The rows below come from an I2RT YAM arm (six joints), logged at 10 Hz.
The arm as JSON. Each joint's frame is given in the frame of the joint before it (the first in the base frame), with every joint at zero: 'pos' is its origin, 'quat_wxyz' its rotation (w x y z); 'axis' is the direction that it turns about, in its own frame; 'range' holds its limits. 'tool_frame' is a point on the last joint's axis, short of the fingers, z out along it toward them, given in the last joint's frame.
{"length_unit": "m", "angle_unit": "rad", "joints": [
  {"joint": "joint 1", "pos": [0.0, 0.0, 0.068], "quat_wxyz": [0.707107, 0.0, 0.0, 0.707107], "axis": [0.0, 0.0, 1.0], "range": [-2.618, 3.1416]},
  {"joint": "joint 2", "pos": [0.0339, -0.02, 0.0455], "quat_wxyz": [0.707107, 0.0, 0.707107, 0.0], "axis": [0.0, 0.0, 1.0], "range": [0.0, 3.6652]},
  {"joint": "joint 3", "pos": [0.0, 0.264, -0.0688], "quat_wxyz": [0.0, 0.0, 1.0, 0.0], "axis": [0.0, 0.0, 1.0], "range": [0.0, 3.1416]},
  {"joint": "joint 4", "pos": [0.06, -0.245, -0.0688], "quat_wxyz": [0.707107, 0.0, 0.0, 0.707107], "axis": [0.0, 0.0, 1.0], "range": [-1.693, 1.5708]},
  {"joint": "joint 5", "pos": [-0.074, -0.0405, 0.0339], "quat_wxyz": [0.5, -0.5, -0.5, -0.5], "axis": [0.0, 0.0, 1.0], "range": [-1.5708, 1.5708]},
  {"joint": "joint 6", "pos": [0.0, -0.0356, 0.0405], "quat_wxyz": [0.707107, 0.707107, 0.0, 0.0], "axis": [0.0, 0.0, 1.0], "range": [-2.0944, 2.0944]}
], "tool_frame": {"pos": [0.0, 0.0, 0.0], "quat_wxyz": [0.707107, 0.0, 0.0, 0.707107]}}
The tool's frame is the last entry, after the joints.
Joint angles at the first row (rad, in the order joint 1, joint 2, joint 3, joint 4, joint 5, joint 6):
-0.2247 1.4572 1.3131 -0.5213 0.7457 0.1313
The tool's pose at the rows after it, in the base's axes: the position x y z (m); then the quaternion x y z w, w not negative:
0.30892 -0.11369 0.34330 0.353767 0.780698 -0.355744 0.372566
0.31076 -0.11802 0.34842 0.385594 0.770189 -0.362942 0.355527
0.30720 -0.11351 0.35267 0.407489 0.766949 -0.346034 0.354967
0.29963 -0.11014 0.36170 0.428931 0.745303 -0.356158 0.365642
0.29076 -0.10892 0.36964 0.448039 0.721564 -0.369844 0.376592
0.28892 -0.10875 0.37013 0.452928 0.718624 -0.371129 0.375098
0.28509 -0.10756 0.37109 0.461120 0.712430 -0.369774 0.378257
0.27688 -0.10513 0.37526 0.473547 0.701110 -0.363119 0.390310
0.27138 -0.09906 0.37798 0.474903 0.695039 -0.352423 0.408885
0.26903 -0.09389 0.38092 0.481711 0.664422 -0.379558 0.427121
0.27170 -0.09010 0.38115 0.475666 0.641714 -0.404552 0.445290
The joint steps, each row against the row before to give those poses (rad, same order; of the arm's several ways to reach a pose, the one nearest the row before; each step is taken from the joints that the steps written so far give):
-0.0524 0.0483 0.0776 -0.0779 0.0262 0.0756
-0.0082 0.0356 0.0702 -0.0981 0.0380 0.0808
0.0094 -0.0034 0.0258 -0.0703 -0.0096 0.0822
0.0075 -0.0243 0.0077 -0.0245 0.0490 0.0489
0.0000 -0.0289 -0.0032 -0.0083 0.0514 0.0333
-0.0006 -0.0029 0.0015 -0.0137 0.0066 0.0148
0.0009 -0.0128 -0.0075 -0.0080 0.0068 0.0232
0.0008 -0.0327 -0.0161 -0.0001 0.0031 0.0294
0.0151 -0.0357 -0.0287 0.0295 -0.0029 0.0069
0.0223 -0.0202 -0.0246 0.0491 0.0937 0.0011
0.0198 -0.0123 -0.0379 0.1042 0.0746 -0.0557

